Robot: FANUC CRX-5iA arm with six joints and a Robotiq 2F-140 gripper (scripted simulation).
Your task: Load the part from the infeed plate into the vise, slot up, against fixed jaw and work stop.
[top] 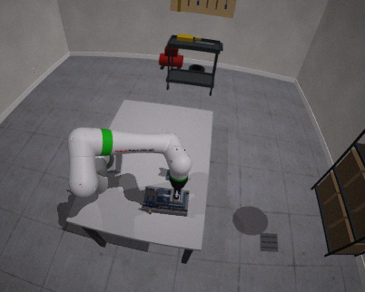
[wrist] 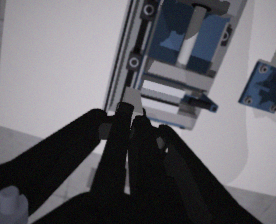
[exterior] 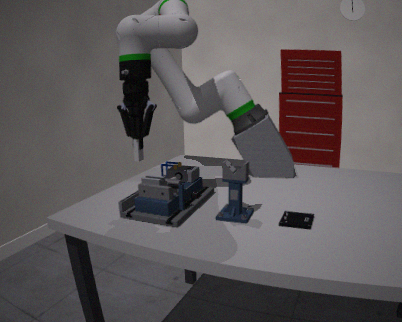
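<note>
Now: hand 1 cm past the part, 5 cm to the right of it and 9 cm above it. From my hand the other things lie so: air cylinder rod 10 cm behind, 5 cm to the left, 11 cm below; then blue work stop 2 cm behind, 13 cm to the left, 13 cm below; then black infeed plate 13 cm behind, 45 cm to the left, 19 cm below.
</note>
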